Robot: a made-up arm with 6 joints.
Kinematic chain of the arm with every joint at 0, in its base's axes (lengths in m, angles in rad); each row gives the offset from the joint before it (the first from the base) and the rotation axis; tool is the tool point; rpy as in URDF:
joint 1: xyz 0 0 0.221 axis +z
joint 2: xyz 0 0 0 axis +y
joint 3: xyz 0.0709 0 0.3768 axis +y
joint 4: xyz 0.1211 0 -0.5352 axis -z
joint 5: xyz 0 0 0 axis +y
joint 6: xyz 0.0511 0 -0.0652 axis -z
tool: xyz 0 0 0 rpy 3.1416 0 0
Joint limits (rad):
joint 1: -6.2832..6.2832
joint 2: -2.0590..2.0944
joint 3: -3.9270..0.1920
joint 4: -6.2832..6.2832
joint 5: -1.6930..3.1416
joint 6: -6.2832..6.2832
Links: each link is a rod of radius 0.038 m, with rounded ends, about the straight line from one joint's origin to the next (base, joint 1, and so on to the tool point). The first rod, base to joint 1, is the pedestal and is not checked.
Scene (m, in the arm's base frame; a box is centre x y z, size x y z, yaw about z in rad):
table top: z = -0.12
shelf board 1: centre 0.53 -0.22 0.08 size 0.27 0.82 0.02 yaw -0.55
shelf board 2: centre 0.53 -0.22 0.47 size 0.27 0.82 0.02 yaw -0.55
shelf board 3: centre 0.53 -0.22 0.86 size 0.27 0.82 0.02 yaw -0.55
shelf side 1: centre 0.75 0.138 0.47 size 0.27 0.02 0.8 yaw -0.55
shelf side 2: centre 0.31 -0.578 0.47 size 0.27 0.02 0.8 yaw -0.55
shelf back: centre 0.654 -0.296 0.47 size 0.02 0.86 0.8 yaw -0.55
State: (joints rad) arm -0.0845 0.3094 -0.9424 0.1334 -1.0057 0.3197
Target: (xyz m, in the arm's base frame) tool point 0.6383 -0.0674 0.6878
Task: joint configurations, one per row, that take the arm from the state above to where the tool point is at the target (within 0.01 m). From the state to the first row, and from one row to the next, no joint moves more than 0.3 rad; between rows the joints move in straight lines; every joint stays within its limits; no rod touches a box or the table.
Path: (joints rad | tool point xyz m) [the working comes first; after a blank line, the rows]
Joints at the target: -0.0892 0.0275 -1.3954 0.1243 -0.9631 0.3197
Straight joint move there: touches shelf board 2.

1: 0.0392 0.1228 -0.7097 0.1121 -1.0980 0.3197 | 0.5722 0.0133 0.2656
2: 0.1629 -0.0639 -0.4770 0.0908 -1.1903 0.3197 | 0.4768 0.0711 0.2658
3: 0.2866 -0.2505 -0.2444 0.0695 -1.2826 0.3197 | 0.3748 0.1049 0.2535
4: 0.2545 -0.3393 -0.4534 0.0729 -1.2474 0.3197 | 0.4297 0.1059 0.3854
5: 0.2224 -0.4281 -0.6624 0.0763 -1.2122 0.3197 | 0.4431 0.0940 0.5347
6: 0.1904 -0.5169 -0.8713 0.0797 -1.1770 0.3197 | 0.4100 0.0726 0.6878
7: 0.0506 -0.2447 -1.1334 0.1020 -1.0700 0.3197 | 0.5280 0.0184 0.7025
8: -0.0892 0.0275 -1.3954 0.1243 -0.9631 0.3197 | 0.6383 -0.0674 0.6878

